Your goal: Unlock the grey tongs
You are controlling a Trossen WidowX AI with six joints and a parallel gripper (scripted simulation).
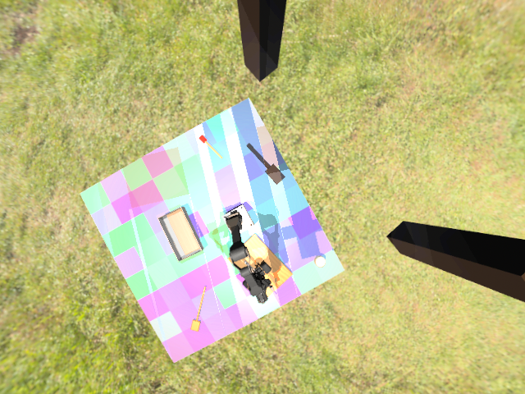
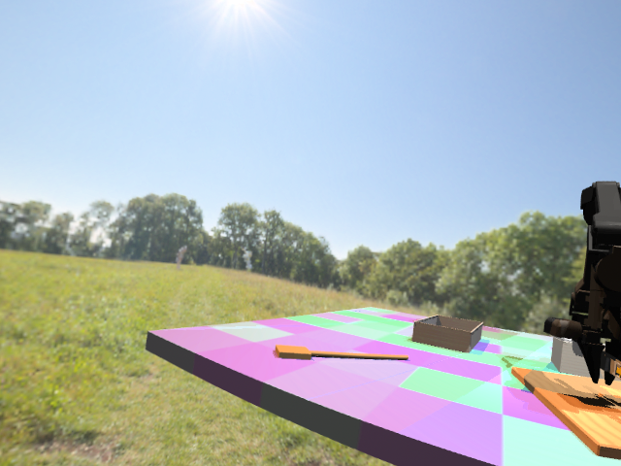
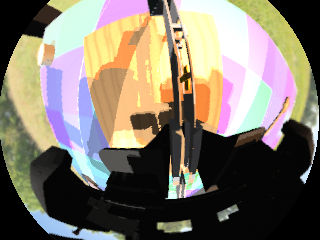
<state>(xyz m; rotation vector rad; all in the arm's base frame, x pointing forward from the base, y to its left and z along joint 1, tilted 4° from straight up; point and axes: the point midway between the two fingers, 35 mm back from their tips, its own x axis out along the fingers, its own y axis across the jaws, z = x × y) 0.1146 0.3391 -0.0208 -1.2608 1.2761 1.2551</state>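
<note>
Right now my gripper tip is 4 cm above the wooden board and 3 cm past it. Round my gripper tip: roasting tin: 49 cm to the right, 22 cm ahead, 2 cm below; then dark spatula: 48 cm behind, 47 cm to the right, 4 cm below; then small white disc: 34 cm behind, 22 cm to the left, 3 cm below.
</note>
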